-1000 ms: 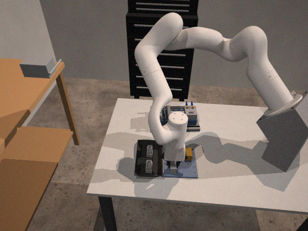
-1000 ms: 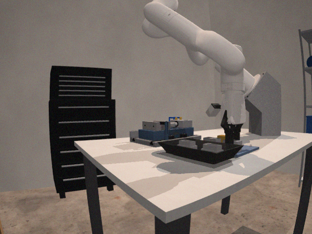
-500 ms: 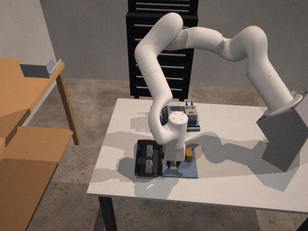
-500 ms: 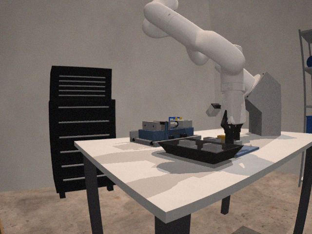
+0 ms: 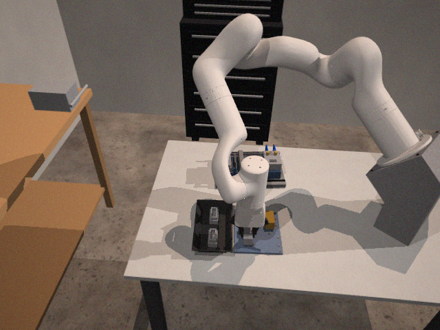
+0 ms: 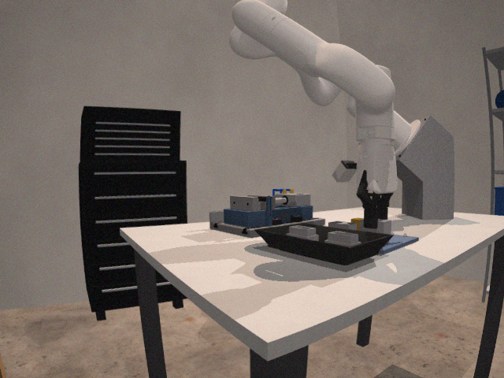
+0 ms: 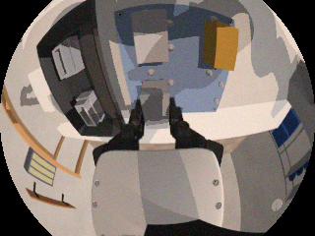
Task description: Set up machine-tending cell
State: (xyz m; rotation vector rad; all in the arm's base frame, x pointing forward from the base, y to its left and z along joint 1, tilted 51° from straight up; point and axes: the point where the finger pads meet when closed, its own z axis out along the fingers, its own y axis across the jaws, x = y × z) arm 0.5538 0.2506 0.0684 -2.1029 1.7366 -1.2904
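The fixed jaw lies 7 cm ahead of my hand, 37 cm to the right of it and 1 cm above it. Round my hand: brass blank: 9 cm behind, 8 cm to the right, 4 cm below; then blue vise: 3 cm behind, 37 cm to the right, 2 cm below; then aluminium blank: 9 cm to the right, 4 cm below.
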